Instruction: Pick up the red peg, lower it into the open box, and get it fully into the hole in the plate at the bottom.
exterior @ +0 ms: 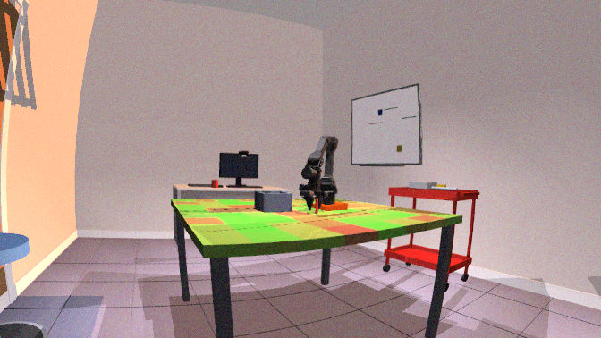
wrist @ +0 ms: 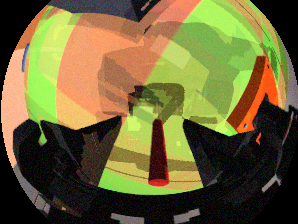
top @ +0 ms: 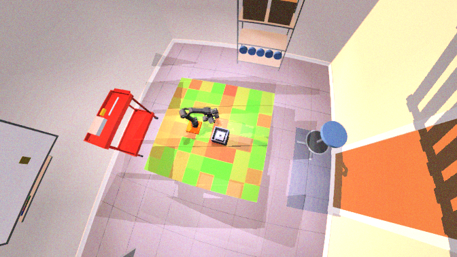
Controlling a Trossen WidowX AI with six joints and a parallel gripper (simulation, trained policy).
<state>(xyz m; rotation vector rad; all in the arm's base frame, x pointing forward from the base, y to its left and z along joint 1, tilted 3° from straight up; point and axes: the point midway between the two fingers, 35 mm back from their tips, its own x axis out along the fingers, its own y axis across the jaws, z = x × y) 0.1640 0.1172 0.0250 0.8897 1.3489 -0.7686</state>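
Now: gripper tip 1 cm past the red peg, 1 cm to the right of it and 2 cm below it. Round my gripper tip: dark box (16 cm ahead, 17 cm to the right, 1 cm above).
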